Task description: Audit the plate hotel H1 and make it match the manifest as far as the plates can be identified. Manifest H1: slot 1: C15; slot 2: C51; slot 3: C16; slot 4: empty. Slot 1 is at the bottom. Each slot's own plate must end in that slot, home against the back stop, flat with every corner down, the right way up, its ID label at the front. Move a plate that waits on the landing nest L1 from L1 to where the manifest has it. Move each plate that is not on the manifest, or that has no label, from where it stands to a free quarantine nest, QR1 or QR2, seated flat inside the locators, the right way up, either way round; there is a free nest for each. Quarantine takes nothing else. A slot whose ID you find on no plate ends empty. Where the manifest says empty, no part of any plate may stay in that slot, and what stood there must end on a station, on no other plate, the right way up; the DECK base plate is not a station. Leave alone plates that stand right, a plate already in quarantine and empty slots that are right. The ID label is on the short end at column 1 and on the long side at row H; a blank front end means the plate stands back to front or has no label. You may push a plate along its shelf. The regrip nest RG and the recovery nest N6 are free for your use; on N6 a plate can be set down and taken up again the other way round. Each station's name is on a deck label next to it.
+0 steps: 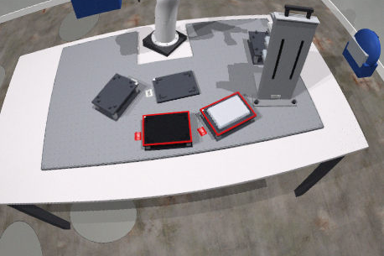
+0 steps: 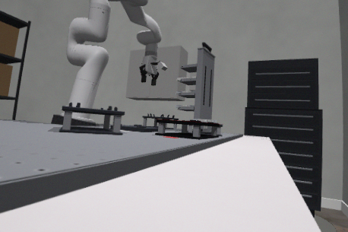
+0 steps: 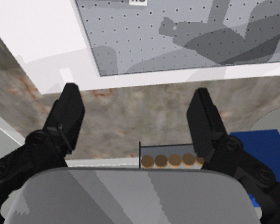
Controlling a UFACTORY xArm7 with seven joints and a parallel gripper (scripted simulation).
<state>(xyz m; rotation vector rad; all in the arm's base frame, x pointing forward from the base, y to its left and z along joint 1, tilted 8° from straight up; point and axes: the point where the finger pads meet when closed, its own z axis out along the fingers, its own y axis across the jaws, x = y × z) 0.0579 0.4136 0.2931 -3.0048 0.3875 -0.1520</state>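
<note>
Right now the plate labelled C16 is 28 cm ahead of my hand and 7 cm to the right of it. From my hand the other things lie so: RG label: 26 cm below; H1 label: 25 cm ahead, 4 cm to the left, 26 cm below; white plate: 40 cm ahead, 31 cm to the right, 22 cm below.
</note>
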